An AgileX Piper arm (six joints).
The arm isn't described. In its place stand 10 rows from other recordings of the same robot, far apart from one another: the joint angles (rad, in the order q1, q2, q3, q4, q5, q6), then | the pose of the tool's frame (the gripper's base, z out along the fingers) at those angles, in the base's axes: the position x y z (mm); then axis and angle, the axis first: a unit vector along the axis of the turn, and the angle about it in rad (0 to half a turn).
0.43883 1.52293 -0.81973 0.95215 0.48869 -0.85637 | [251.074 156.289 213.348 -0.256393 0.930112 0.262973 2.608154]
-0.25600 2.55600 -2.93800 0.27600 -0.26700 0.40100 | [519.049 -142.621 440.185 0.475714 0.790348 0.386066 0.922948]
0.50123 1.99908 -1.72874 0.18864 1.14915 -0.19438 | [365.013 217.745 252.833 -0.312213 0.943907 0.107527 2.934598]
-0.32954 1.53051 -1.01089 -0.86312 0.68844 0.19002 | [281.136 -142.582 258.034 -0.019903 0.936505 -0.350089 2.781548]
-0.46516 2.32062 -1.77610 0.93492 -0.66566 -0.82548 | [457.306 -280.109 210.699 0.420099 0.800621 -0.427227 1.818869]
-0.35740 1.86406 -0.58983 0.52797 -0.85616 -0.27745 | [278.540 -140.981 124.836 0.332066 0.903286 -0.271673 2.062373]
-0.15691 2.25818 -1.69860 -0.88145 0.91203 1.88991 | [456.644 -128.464 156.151 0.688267 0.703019 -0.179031 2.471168]
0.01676 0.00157 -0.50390 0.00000 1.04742 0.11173 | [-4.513 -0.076 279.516 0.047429 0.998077 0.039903 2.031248]
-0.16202 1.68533 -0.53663 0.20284 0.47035 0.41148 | [214.877 -26.704 100.412 0.367055 0.928872 0.049678 3.114997]
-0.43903 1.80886 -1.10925 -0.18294 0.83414 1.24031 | [296.991 -153.013 172.801 0.704325 0.708651 -0.041727 2.971885]
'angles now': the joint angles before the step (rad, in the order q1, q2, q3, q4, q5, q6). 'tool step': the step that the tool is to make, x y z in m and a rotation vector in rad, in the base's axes. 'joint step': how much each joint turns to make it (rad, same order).
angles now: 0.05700 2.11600 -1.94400 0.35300 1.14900 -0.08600
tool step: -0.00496 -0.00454 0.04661 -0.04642 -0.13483 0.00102
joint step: -0.00001 -0.05899 -0.07303 -0.05399 0.00002 -0.00001
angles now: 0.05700 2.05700 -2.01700 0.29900 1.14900 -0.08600
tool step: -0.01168 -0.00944 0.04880 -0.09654 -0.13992 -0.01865
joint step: -0.00001 -0.06598 -0.07302 -0.10900 0.00300 0.00799
